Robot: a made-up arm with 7 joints. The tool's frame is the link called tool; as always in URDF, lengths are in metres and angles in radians. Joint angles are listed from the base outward.
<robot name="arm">
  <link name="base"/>
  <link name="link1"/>
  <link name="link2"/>
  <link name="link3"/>
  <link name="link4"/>
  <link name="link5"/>
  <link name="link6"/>
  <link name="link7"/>
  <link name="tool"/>
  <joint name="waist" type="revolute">
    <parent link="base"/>
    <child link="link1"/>
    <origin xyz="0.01 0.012 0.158" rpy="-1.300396 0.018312 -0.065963"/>
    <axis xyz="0 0 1"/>
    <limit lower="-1.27" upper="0"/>
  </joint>
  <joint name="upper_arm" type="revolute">
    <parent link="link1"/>
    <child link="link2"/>
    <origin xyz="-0.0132 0.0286 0.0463" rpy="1.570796 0 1.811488"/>
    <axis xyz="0 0 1"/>
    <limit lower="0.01" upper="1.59"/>
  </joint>
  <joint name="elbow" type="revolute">
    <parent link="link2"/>
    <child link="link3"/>
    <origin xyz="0.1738 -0.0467 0.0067" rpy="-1.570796 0 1.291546"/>
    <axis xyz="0 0 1"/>
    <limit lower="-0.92" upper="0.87"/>
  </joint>
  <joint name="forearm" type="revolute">
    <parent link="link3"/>
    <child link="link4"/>
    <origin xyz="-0.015 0.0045 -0.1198" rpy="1.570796 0 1.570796"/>
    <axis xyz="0 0 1"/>
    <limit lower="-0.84" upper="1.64"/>
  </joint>
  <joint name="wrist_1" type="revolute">
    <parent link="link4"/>
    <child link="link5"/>
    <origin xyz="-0.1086 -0.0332 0.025" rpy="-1.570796 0 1.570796"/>
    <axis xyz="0 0 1"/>
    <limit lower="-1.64" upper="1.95"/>
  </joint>
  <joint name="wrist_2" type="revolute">
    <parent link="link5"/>
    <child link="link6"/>
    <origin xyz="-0.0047 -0.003 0.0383" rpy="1.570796 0 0"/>
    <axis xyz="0 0 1"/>
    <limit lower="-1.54" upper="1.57"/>
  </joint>
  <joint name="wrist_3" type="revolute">
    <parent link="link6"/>
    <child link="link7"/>
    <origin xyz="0.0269 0.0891 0.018" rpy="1.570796 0 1.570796"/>
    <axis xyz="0 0 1"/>
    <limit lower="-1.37" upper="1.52"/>
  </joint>
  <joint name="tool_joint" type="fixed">
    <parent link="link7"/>
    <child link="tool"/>
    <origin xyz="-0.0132 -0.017 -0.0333" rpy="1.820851 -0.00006 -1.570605"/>
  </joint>
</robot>
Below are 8 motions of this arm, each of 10 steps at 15 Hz.
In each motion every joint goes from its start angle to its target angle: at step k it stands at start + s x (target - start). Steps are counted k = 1, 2, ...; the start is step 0. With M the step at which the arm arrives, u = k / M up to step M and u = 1 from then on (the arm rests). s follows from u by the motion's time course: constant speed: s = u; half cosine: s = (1 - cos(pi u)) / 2; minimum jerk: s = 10 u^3 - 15 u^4 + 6 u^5.
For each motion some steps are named. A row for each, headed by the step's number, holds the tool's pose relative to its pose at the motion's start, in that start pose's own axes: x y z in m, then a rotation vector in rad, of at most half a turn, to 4 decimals.
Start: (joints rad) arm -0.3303 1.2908 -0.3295 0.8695 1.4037 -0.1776 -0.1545
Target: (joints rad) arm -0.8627 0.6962 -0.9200 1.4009 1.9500 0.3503 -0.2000
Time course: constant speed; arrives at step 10
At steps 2, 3, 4, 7, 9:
2: -0.0223 0.0303 -0.0328 -0.0311 -0.0507 -0.0649
3: -0.0385 0.0444 -0.0469 -0.0502 -0.0657 -0.1108
4: -0.0578 0.0576 -0.0593 -0.0730 -0.0733 -0.1645
7: -0.1320 0.0905 -0.0839 -0.1728 -0.0502 -0.3626
9: -0.1921 0.1067 -0.0879 -0.2716 0.0021 -0.5148

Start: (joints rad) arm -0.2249 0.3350 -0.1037 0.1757 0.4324 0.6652 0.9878
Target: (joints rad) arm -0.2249 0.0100 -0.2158 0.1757 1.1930 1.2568 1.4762
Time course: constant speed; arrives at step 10
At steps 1, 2, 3, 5, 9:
1: 0.0031 0.0030 0.0081 0.0117 0.0502 -0.0793
2: 0.0052 0.0063 0.0157 0.0256 0.1042 -0.1568
3: 0.0064 0.0101 0.0229 0.0415 0.1619 -0.2324
5: 0.0058 0.0192 0.0363 0.0775 0.2880 -0.3778
9: -0.0065 0.0438 0.0597 0.1556 0.5791 -0.6447

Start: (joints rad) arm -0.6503 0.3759 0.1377 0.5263 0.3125 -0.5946 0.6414
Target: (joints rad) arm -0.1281 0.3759 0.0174 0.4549 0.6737 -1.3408 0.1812
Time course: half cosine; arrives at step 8
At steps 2, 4, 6, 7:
2: -0.0116 0.0097 0.0315 0.0645 -0.1372 0.0360
4: -0.0437 0.0415 0.1068 0.2017 -0.4805 0.1555
6: -0.0829 0.0851 0.1774 0.3201 -0.8208 0.3268
7: -0.0964 0.1007 0.1973 0.3545 -0.9205 0.3904

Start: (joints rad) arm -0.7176 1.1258 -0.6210 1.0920 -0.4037 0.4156 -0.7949
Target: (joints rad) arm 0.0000 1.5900 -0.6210 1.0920 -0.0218 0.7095 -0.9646
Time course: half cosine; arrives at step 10
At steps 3, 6, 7, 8, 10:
3: -0.0180 -0.0517 0.0498 -0.2541 0.0678 0.0102
6: -0.0455 -0.1080 0.1783 -0.8033 0.2306 0.0128
7: -0.0512 -0.1088 0.2184 -0.9706 0.2878 0.0052
8: -0.0549 -0.1041 0.2486 -1.1015 0.3361 -0.0047
10: -0.0575 -0.0963 0.2729 -1.2128 0.3799 -0.0164

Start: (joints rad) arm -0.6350 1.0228 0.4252 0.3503 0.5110 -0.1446 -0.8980
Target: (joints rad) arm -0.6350 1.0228 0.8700 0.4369 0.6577 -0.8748 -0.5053
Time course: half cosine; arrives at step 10
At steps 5, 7, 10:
5: -0.0050 0.0039 0.0268 0.1233 0.2872 -0.2672
7: -0.0034 0.0064 0.0422 0.1975 0.4427 -0.4204
10: -0.0004 0.0082 0.0526 0.2518 0.5446 -0.5258

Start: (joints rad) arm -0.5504 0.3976 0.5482 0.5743 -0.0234 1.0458 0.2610
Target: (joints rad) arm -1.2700 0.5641 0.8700 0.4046 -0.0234 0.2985 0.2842
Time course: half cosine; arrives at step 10
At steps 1, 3, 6, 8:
1: 0.0016 0.0112 0.0000 0.0358 -0.0008 0.0201
3: 0.0090 0.0941 0.0079 0.2978 -0.0028 0.1750
6: -0.0114 0.2780 0.0782 0.9073 0.0299 0.6043
8: -0.0451 0.3547 0.1395 1.2153 0.0778 0.8753

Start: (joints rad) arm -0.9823 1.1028 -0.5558 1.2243 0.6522 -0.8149 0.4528
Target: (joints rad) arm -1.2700 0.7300 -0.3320 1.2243 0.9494 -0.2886 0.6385
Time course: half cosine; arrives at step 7
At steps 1, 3, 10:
1: 0.0015 0.0010 -0.0091 -0.0091 0.0201 -0.0098
3: 0.0053 0.0112 -0.0723 -0.0720 0.1577 -0.0762
10: -0.0135 0.0464 -0.1845 -0.1888 0.4044 -0.1904

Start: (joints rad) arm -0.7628 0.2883 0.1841 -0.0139 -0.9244 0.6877 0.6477
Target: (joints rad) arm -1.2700 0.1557 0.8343 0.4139 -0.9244 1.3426 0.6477
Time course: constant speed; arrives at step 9
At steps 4, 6, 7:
4: 0.0319 0.0282 -0.0418 -0.1871 0.0275 0.1293
6: 0.0561 0.0397 -0.0538 -0.3083 -0.0134 0.2095
7: 0.0704 0.0452 -0.0575 -0.3736 -0.0492 0.2501

